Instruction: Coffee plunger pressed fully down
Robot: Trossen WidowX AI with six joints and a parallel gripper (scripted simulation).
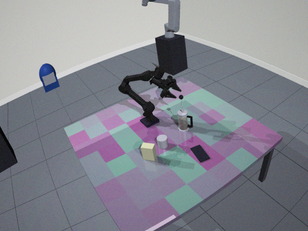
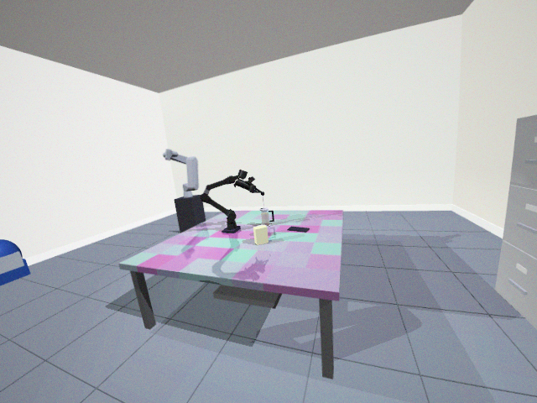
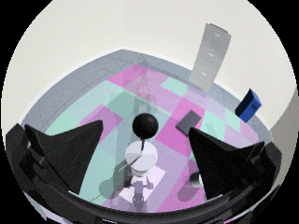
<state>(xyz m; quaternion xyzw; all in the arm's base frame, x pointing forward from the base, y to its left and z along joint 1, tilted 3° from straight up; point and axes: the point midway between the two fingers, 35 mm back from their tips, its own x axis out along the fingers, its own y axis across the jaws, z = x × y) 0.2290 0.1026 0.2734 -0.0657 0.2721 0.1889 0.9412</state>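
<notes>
Now: the glass coffee press 30 mm ahead of my gripper tip, 10 mm to the left of it and 160 mm below it. The rest, counted from my gripper tip: pale yellow box: 60 mm ahead, 360 mm to the right, 240 mm below.
</notes>
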